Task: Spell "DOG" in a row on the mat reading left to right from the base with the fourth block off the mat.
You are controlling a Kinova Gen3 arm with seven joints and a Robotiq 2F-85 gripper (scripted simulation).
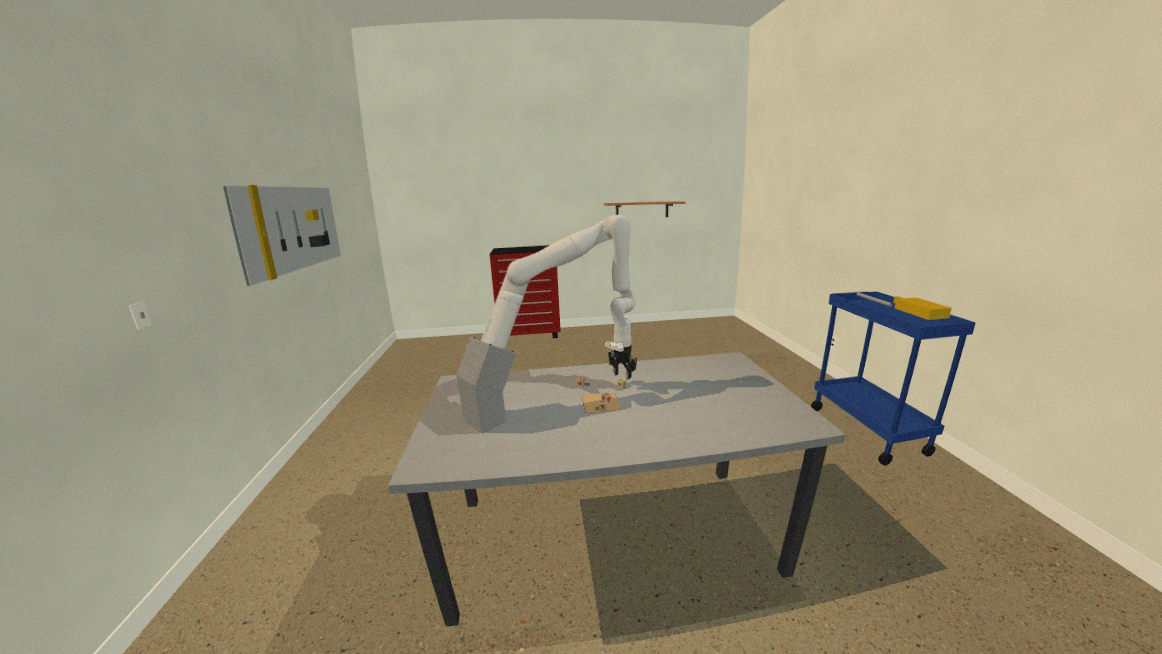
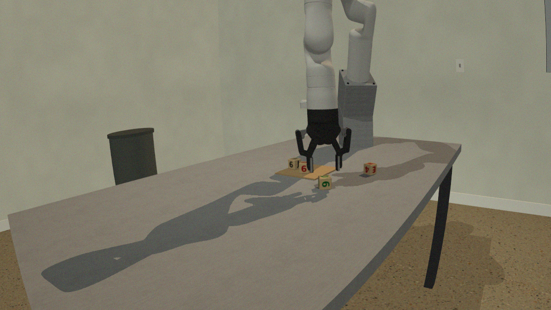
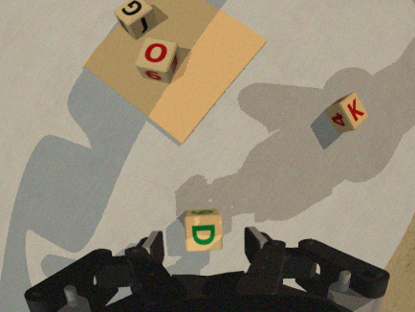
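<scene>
The D block is 40 mm below my hand. From my hand the other things lie so: O block 130 mm to the right, 80 mm behind, 40 mm below; then tan mat 140 mm to the right, 100 mm behind, 60 mm below; then G block 190 mm to the right, 100 mm behind, 40 mm below.
</scene>
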